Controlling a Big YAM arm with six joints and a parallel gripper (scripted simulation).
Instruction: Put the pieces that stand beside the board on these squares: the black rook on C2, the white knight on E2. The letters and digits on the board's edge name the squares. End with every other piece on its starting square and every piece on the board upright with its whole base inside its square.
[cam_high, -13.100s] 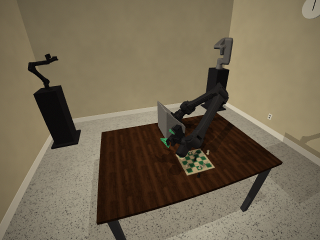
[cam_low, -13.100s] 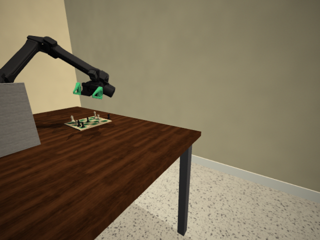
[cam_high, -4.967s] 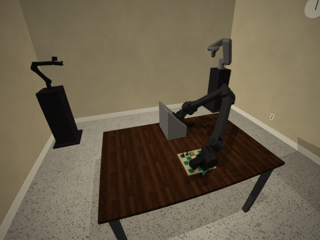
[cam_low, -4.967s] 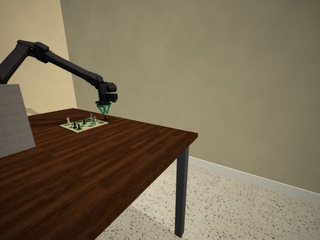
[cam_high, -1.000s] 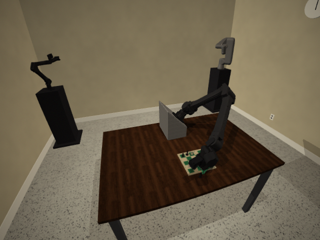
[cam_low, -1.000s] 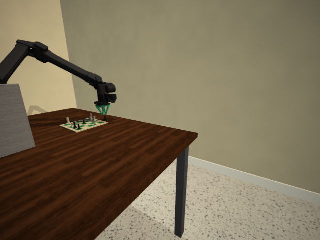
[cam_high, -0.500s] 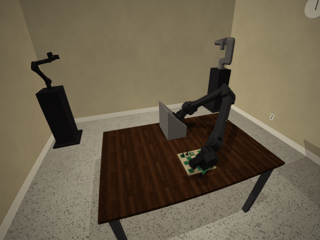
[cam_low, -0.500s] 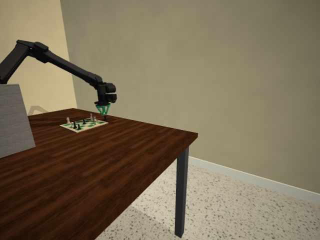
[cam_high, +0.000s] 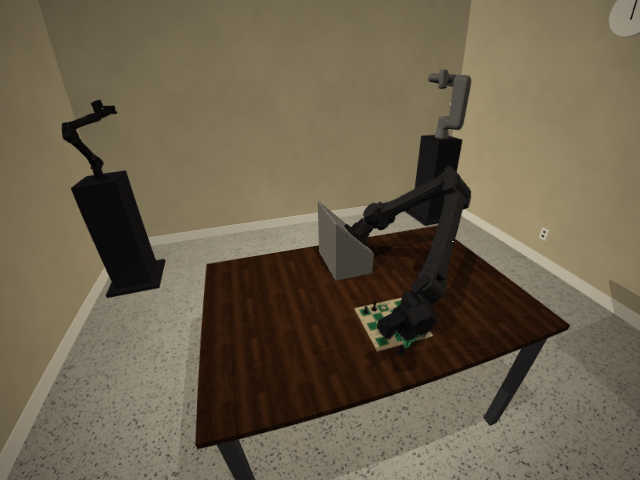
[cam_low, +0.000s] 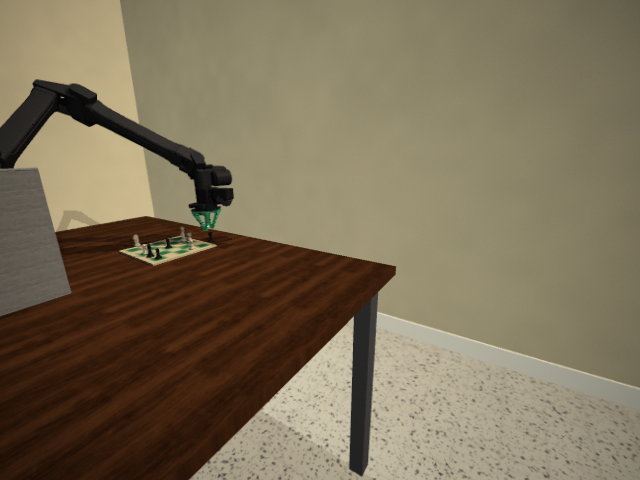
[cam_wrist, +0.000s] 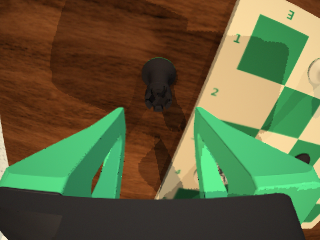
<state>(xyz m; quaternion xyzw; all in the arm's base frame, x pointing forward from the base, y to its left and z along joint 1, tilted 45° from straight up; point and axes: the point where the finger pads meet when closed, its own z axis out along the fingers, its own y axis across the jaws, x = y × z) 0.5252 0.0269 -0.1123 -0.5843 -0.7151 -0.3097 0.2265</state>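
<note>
Right now the black rook is 40 mm below my hand. The rest, counted from my hand: green-and-cream chessboard (140 mm behind, 50 mm below, 40 mm to the left); white knight (180 mm to the left, 170 mm behind, 40 mm below).
</note>
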